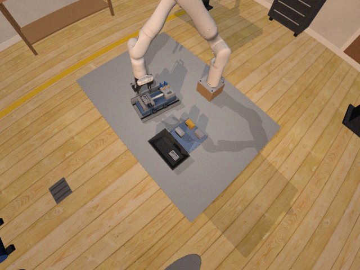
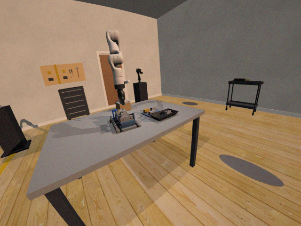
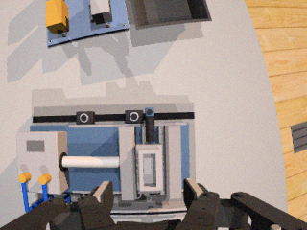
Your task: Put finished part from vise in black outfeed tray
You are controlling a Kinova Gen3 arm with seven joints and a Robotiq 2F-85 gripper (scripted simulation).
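The screw rod is 12 cm below my hand, 8 cm behind it and 2 cm to the left of it. The rest, counted from my hand: blank (30 cm to the left, 17 cm below, 1 cm behind); blue fixture plate (35 cm to the left, 20 cm below, 4 cm behind); orange block (31 cm to the left, 17 cm below, 10 cm behind).
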